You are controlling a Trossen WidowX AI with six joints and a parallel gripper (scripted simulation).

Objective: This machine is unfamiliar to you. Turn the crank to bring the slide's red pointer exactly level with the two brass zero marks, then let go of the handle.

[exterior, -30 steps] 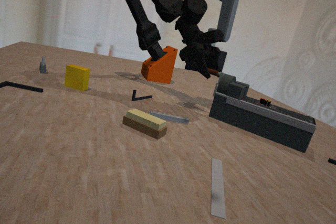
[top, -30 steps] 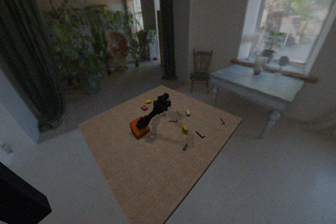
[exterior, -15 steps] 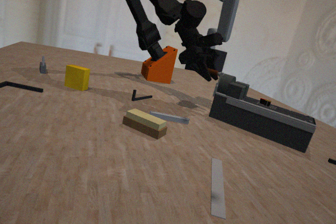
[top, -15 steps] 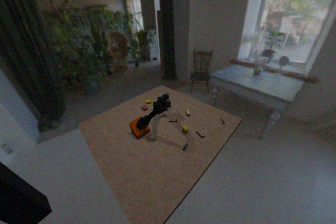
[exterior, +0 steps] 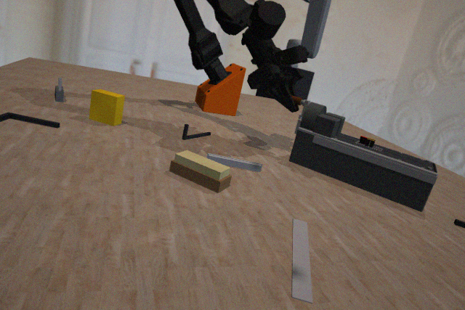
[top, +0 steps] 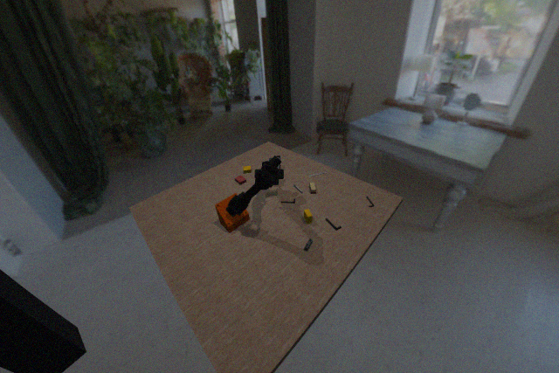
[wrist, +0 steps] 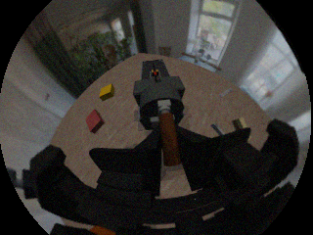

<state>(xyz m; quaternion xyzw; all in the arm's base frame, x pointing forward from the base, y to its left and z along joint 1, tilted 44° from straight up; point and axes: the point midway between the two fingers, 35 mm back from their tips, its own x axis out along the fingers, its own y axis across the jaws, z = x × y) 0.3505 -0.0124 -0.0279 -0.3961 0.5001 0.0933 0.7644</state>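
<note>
Now: the brown crank handle 2 cm behind my gripper tip, 2 cm above it and 1 cm to the right of it. From my gripper tip the other things lie so: red pointer 13 cm ahead, 8 cm to the left, 1 cm below; red block 24 cm to the left, 9 cm below, 7 cm behind; grey bar 17 cm to the right, 9 cm below, 8 cm ahead.
</note>
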